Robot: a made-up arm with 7 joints.
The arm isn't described. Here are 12 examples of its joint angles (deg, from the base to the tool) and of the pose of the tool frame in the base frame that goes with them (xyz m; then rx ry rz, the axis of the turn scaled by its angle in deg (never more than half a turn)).
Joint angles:
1: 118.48 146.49 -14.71 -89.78 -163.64 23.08 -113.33
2: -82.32 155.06 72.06 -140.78 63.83 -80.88 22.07
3: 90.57 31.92 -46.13 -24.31 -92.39 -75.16 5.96
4: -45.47 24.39 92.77 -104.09 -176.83 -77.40 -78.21
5: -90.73 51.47 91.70 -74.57 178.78 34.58 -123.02
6: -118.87 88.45 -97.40 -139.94 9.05 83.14 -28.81
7: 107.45 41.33 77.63 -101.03 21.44 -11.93 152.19
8: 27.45 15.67 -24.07 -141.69 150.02 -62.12 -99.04
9: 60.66 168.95 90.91 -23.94 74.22 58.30 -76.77
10: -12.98 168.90 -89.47 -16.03 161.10 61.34 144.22
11: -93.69 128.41 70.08 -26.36 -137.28 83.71 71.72
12: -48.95 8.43 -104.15 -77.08 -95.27 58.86 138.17
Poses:
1: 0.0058 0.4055 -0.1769 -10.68 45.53 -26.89
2: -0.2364 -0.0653 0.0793 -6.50 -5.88 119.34
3: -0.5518 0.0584 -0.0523 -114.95 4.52 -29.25
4: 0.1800 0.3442 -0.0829 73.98 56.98 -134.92
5: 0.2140 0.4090 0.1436 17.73 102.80 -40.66
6: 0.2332 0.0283 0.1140 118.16 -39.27 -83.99
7: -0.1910 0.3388 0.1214 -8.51 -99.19 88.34
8: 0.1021 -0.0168 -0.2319 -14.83 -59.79 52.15
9: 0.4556 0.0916 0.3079 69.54 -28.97 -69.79
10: -0.0975 0.1830 0.5199 39.77 94.07 -84.23
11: -0.2771 0.4454 0.1852 -69.96 -6.39 -131.11
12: 0.2143 -0.2161 -0.3676 -54.74 -100.49 -50.45
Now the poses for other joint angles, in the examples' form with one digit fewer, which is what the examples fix.
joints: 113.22 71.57 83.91 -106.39 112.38 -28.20 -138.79
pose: 0.025 0.377 0.092 113.8 -6.9 -79.1
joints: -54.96 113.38 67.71 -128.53 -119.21 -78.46 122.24
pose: -0.139 0.096 0.257 138.5 -88.4 -37.0
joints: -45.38 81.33 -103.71 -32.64 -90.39 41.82 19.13
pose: 0.244 0.477 -0.132 -109.4 -47.6 125.3
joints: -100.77 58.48 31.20 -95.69 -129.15 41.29 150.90
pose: 0.116 0.204 0.354 -6.5 106.8 -25.6
